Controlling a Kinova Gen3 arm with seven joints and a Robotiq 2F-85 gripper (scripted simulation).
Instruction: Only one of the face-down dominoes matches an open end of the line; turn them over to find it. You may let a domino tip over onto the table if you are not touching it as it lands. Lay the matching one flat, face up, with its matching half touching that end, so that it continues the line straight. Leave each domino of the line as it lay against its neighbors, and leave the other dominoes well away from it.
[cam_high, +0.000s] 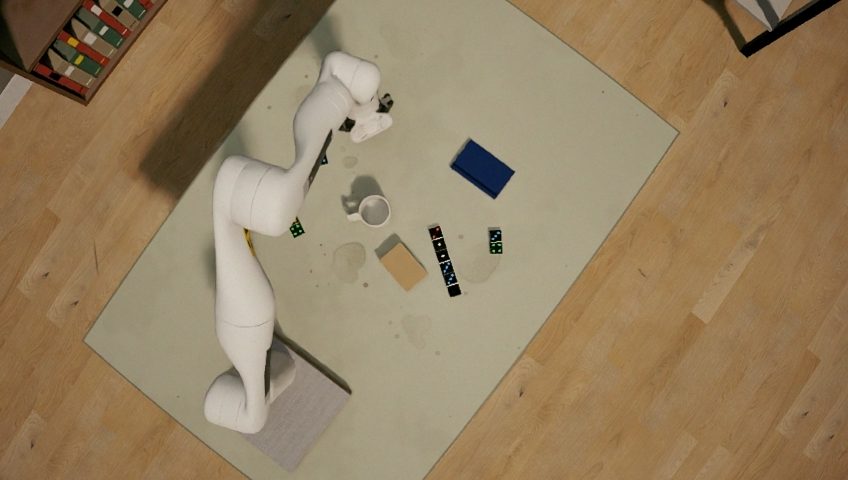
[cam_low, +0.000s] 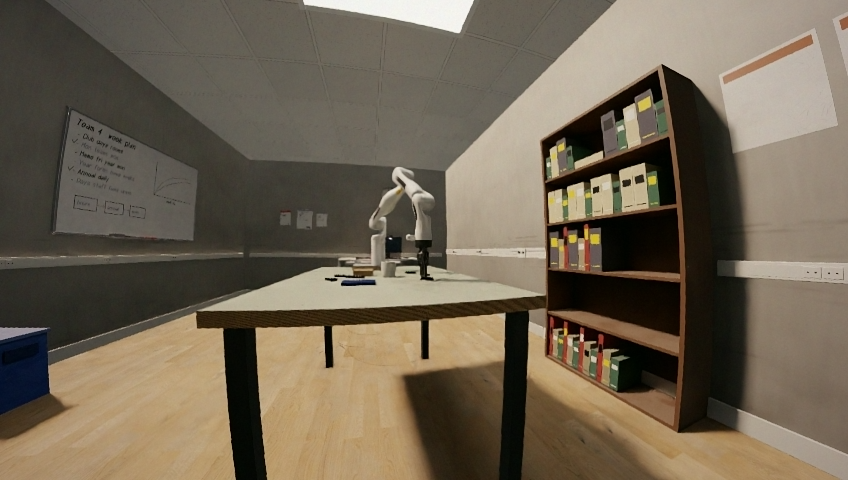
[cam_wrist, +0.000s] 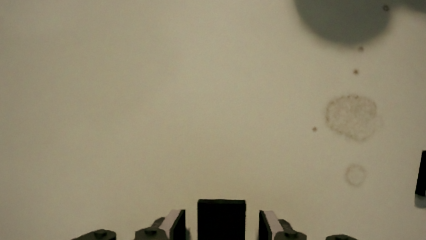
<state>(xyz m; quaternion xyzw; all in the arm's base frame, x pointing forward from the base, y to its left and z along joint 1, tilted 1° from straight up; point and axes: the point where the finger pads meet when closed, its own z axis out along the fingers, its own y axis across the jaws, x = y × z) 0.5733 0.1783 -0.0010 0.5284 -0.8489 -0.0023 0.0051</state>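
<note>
Right now the domino is 30 mm below my hand, 10 mm to the left of it and 10 mm ahead of it. From my hand the other things lie so: white mug: 150 mm behind, 140 mm to the right; then tan block: 270 mm to the right, 210 mm behind, 20 mm below.
</note>
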